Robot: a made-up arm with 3 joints. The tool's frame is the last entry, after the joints.
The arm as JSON. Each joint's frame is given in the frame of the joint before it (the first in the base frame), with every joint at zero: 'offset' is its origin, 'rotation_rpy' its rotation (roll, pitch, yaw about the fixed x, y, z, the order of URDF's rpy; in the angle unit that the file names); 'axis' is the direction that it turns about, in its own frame. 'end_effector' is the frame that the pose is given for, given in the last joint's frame.
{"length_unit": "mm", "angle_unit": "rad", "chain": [
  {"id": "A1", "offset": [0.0, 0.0, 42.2], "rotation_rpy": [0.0, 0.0, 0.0], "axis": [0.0, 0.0, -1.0]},
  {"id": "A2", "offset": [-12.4, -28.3, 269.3], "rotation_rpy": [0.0, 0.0, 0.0], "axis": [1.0, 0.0, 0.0]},
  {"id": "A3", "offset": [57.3, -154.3, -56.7], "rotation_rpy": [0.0, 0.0, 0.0], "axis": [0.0, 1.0, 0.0]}
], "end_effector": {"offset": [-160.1, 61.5, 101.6], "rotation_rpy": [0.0, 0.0, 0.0]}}
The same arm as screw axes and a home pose.
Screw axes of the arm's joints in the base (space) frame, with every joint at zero. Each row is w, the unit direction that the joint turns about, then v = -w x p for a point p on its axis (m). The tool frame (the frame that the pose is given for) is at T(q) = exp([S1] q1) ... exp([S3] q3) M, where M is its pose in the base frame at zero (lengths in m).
S1: w 0 0 -1 v 0.0000 0.0000 0.0000
S2: w 1 0 0 v 0.0000 0.3115 0.0283
S3: w 0 1 0 v -0.2548 0.0000 0.0449
M: xyz -0.1152 -0.1211 0.3564 (m) quaternion w x y z 1 0 0 0

